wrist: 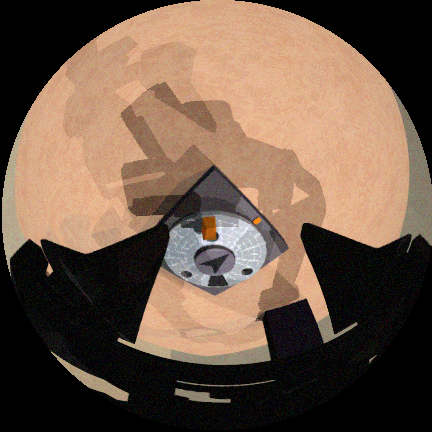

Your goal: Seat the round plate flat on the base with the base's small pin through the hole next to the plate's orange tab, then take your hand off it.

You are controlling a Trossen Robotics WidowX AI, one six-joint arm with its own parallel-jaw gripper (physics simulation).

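Places are measured from the arm's base along level axes (x ahead, y left, z up), in centimetres.
Pixels of known places: gripper, fingertip midpoint: [237, 230].
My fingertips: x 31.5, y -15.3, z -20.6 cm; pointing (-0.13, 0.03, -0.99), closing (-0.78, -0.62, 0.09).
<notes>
Behind a point stands the place of what it marks.
The round grey plate [180, 247] {x 32.7, y -9.1, z -24.1 cm} with a pale cracked pattern lies over the dark square base [215, 185] {x 33.3, y -15.8, z -25.0 cm}. Its raised orange tab [209, 228] {x 32.4, y -13.6, z -22.2 cm} is on its upper side in the view, with a dark hole beside it. Two more dark holes and a black wedge mark show near the plate's lower rim. A dark arrow shows in the round middle. A small orange mark [257, 220] {x 28.1, y -15.4, z -24.9 cm} is near the base's upper right edge, apart from the tab. The small pin cannot be made out. My gripper [237, 230] {x 31.5, y -15.3, z -20.6 cm} is open, and the plate shows between its fingers, nearer the left one.
The base rests on a tan table top [310, 80] {x 32.4, y -32.6, z -27.4 cm}, with the arm's shadows across table and base. A dark block [292, 327] {x 2.7, y -2.3, z -20.6 cm} shows at the lower right between the fingers. The table's edge curves past the right side and the bottom.
</notes>
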